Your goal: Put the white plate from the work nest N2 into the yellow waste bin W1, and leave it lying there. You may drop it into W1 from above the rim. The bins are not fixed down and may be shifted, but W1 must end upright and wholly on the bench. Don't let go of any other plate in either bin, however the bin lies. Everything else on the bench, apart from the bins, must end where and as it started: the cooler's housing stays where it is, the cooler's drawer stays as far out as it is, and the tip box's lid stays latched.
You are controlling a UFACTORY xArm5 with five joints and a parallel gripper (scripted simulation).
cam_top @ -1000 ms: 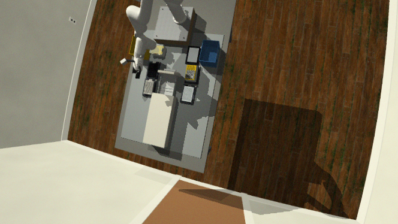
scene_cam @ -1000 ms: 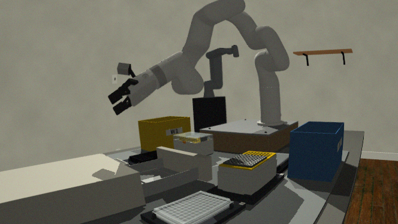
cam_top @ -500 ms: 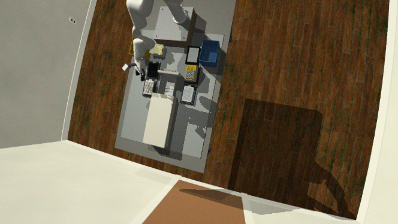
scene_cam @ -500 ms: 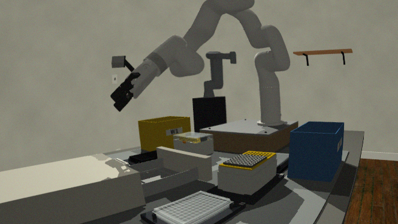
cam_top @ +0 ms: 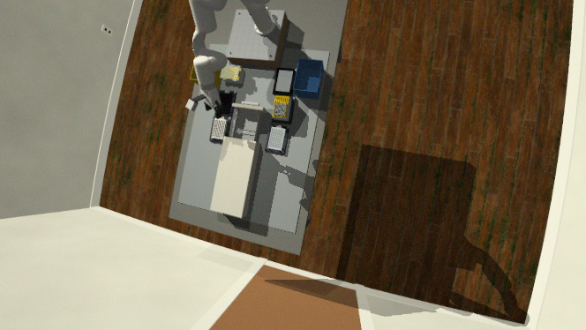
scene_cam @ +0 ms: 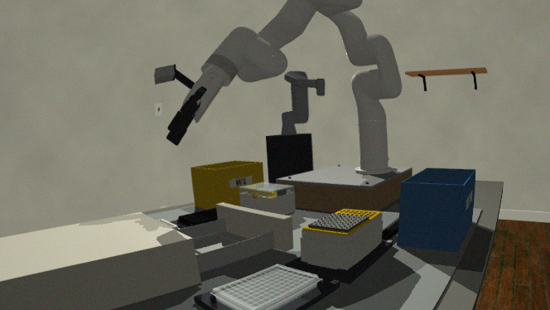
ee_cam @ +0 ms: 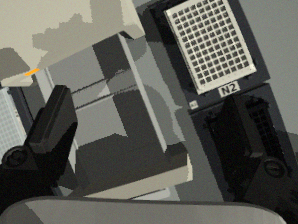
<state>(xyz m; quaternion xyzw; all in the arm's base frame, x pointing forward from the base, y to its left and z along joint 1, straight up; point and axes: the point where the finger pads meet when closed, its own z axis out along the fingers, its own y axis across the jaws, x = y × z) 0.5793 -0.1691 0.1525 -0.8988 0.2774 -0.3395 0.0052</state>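
Right now my hand is 200 mm above the white plate, 80 mm to the left of it and 50 mm short of it. Also, from my hand: black plate: 200 mm below, 120 mm behind, 70 mm to the right; drawer: 200 mm below, 100 mm to the left, 40 mm ahead; N2 label: 210 mm below, 80 mm to the right, 20 mm behind.
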